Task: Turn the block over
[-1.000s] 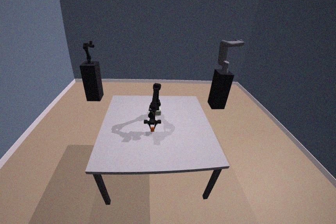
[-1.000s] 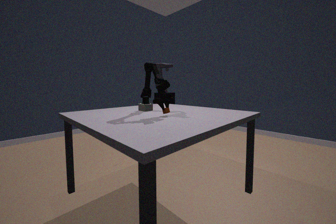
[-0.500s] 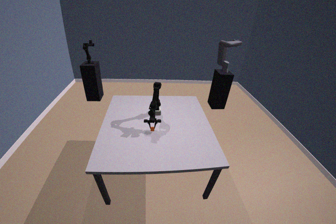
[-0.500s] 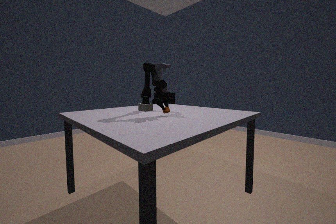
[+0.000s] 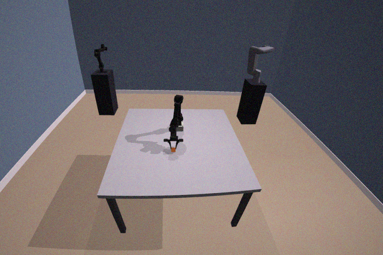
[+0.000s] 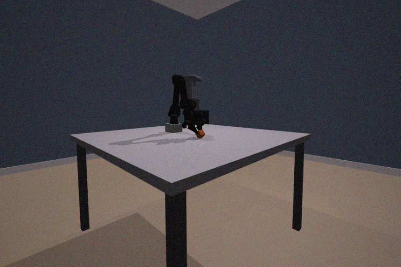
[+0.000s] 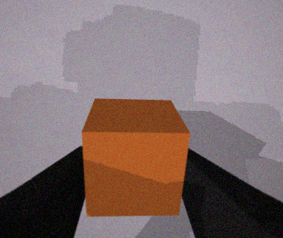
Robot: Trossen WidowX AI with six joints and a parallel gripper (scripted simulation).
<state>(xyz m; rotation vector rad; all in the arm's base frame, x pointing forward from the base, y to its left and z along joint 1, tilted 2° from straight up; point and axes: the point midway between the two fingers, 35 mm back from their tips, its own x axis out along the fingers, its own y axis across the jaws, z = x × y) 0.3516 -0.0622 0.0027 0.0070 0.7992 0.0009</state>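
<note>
Now: the orange block 1 cm behind my gripper tip and 1 cm below it.
</note>
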